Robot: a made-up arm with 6 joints.
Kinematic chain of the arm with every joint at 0, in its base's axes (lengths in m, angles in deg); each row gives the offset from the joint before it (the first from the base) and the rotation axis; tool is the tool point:
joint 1: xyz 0 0 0.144 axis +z
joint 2: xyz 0 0.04 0 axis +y
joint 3: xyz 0 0 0.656 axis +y
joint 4: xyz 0 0 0.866 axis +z
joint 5: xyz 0 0 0 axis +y
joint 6: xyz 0 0 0.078 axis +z
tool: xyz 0 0 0
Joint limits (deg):
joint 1: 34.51..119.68
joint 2: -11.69..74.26
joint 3: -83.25..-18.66
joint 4: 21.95..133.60
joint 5: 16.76..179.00
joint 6: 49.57..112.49
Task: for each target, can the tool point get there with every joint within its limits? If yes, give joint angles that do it. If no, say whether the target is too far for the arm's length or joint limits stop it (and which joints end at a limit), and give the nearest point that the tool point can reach.
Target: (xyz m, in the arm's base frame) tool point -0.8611 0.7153 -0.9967
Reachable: no: joint limits stop it (at a limit: joint 1, joint 2, joint 3, joint 4) | nearest point -0.7128 1.1269 0.7375 | short by 1.789 m
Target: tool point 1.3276 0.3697 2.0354
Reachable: no: too far | nearest point 0.7110 0.5476 1.4443 | short by 0.873 m
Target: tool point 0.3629 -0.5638 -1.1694
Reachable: no: joint limits stop it (at a limit: joint 1, joint 2, joint 3, joint 4) | nearest point 0.4024 -0.8999 0.6595 | short by 1.860 m
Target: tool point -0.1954 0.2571 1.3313
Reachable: yes | joints 107.21 56.31 -74.87 65.43 96.06 99.47
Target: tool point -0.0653 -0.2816 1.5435
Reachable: yes | joints 98.37 8.38 -36.19 67.21 114.28 73.95
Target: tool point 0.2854 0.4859 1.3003
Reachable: yes | joints 51.96 57.78 -60.05 44.30 140.52 81.82
